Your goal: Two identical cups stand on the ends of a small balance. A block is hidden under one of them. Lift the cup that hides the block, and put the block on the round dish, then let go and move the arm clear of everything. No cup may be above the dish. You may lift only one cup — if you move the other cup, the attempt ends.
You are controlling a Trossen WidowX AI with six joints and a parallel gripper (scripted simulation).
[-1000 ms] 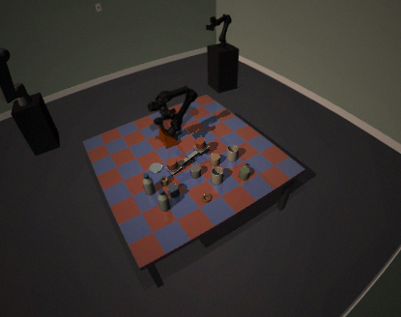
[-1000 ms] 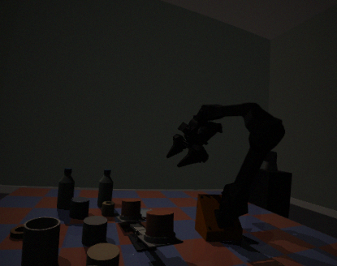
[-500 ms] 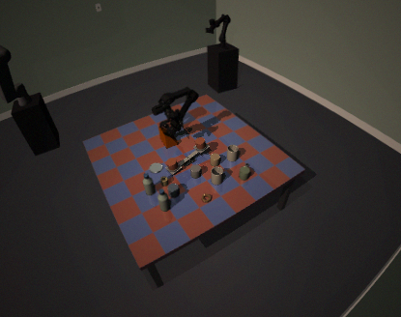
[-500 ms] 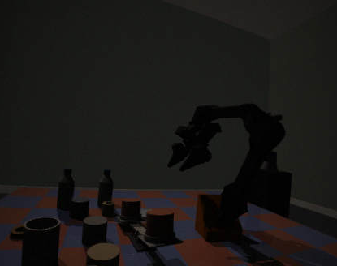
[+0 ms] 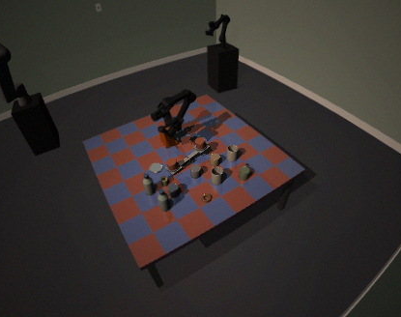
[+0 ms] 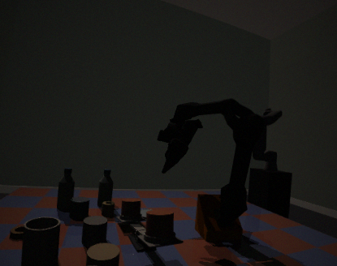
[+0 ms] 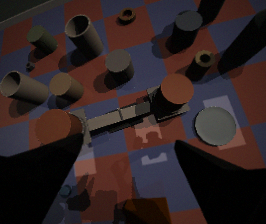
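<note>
Now: the pale block 9 cm ahead of my gripper tip, 8 cm to the right of it and 18 cm below it. From my gripper tip the other things lie so: balance beam 7 cm ahead, 5 cm to the left, 18 cm below; round dish 1 cm ahead, 19 cm to the right, 22 cm below.
</note>
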